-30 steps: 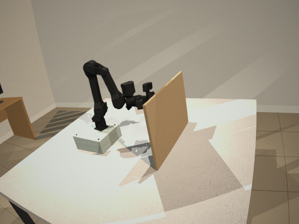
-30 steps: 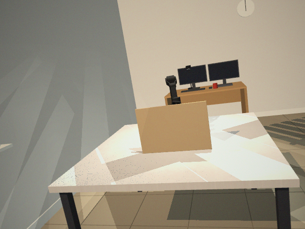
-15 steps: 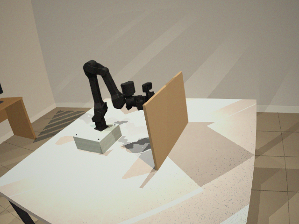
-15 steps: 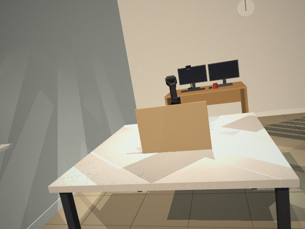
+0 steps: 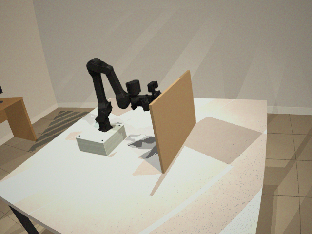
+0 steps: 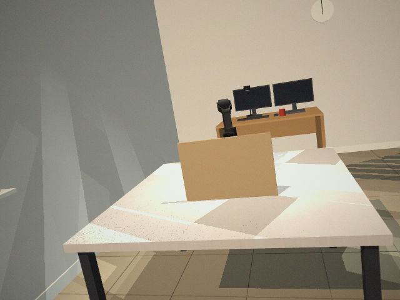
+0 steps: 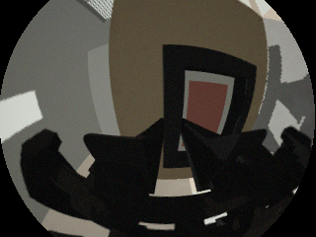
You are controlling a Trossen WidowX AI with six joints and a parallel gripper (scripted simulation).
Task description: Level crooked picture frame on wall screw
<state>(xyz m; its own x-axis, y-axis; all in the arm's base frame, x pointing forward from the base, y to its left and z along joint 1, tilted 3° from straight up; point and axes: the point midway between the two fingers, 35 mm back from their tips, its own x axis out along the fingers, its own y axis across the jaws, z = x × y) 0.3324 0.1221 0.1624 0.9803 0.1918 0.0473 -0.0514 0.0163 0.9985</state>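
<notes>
Right now the picture frame is 10 mm ahead of my gripper tip and 50 mm below it. Round my gripper tip: tan wall panel 20 mm ahead, 10 mm to the right, 70 mm below.
</notes>
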